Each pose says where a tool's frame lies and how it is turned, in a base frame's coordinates. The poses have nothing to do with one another.
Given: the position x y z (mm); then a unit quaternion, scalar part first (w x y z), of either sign.
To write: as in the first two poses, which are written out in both.
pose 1, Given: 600 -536 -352 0.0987 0.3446 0.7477 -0.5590
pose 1, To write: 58.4 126.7 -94.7 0.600 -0.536 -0.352
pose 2, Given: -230 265 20 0.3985 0.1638 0.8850 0.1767
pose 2, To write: 23.8 128.4 25.6 -0.230 0.265 0.020
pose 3, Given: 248 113 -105 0.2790 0.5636 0.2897 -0.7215
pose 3, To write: 86.6 44.5 -110.9 0.248 0.113 -0.105
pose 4, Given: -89 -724 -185 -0.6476 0.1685 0.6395 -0.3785
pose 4, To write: -22.0 -83.3 49.3 -0.089 -0.724 -0.185
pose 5, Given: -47 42 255 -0.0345 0.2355 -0.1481 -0.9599
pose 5, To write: -41.5 26.1 169.1 -0.047 0.042 0.255
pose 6, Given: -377 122 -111 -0.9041 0.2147 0.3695 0.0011
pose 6, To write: -25.4 -43.7 -0.1 -0.377 0.122 -0.111
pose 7, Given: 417 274 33 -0.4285 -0.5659 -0.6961 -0.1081
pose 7, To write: 81.0 99.6 15.5 0.417 0.274 0.033
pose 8, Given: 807 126 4 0.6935 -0.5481 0.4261 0.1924
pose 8, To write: -70.1 54.5 24.6 0.807 0.126 0.004
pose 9, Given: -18 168 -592 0.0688 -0.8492 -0.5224 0.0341
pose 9, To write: -146.5 -90.1 5.9 -0.018 0.168 -0.592
